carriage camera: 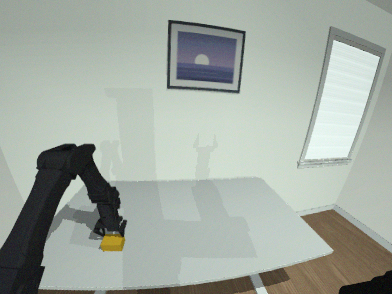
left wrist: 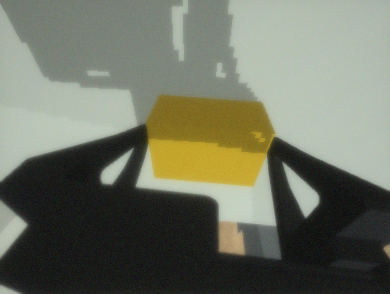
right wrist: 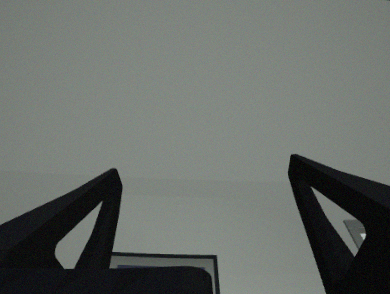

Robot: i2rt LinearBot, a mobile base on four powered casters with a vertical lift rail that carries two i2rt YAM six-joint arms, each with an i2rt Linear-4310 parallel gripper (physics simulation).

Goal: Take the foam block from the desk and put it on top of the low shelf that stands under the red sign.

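Places are measured from the left arm's base along level axes (x ahead, y left, z up), in metres.
Pixels of known places: left gripper, fingertip midpoint: [carriage camera: 113,236] [left wrist: 208,137]; right gripper, fingertip midpoint: [right wrist: 203,171].
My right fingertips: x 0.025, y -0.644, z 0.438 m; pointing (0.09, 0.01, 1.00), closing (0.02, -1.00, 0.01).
Note:
Ahead of a thing's pixels: the offset from my right fingertips to its top centre. "spot": to the spot under its first point. Level surfaces: height alone.
The yellow foam block {dx +0.338, dy +0.691, dz -0.634 m} [carriage camera: 112,242] lies on the grey desk {dz -0.681 m} [carriage camera: 189,233] near its front left part. My left gripper [carriage camera: 111,228] reaches down over it with fingers open, one on each side of the block. In the left wrist view the block [left wrist: 209,140] fills the gap between the two open fingertips [left wrist: 208,137], which stand at its left and right ends. My right gripper [right wrist: 203,171] is open and empty, pointing up at the wall.
A framed sunset picture [carriage camera: 206,56] hangs on the wall behind the desk; its corner shows in the right wrist view [right wrist: 164,261]. A window with blinds {spot: dx +1.251, dy -0.971, dz +0.002 m} [carriage camera: 326,108] is at the right. Wooden floor [carriage camera: 311,233] lies beyond the desk's right edge.

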